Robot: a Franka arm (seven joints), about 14 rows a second.
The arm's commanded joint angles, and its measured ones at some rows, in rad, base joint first. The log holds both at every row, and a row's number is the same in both.
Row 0, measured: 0.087, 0.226, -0.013, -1.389, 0.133, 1.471, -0.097
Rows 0 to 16, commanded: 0.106, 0.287, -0.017, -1.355, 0.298, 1.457, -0.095; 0.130, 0.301, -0.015, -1.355, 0.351, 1.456, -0.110; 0.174, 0.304, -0.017, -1.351, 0.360, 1.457, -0.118; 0.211, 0.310, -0.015, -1.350, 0.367, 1.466, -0.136; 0.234, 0.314, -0.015, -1.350, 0.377, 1.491, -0.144; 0.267, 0.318, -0.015, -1.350, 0.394, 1.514, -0.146; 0.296, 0.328, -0.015, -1.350, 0.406, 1.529, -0.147; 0.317, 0.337, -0.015, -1.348, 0.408, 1.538, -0.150; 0.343, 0.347, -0.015, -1.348, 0.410, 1.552, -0.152; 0.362, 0.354, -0.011, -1.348, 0.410, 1.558, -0.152; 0.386, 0.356, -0.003, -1.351, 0.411, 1.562, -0.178; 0.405, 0.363, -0.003, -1.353, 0.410, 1.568, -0.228; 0.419, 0.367, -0.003, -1.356, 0.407, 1.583, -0.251; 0.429, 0.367, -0.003, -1.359, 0.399, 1.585, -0.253; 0.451, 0.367, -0.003, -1.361, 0.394, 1.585, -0.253; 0.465, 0.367, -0.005, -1.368, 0.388, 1.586, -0.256; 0.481, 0.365, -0.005, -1.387, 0.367, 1.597, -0.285
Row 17, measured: 0.451, 0.357, 0.004, -1.385, 0.381, 1.587, -0.231
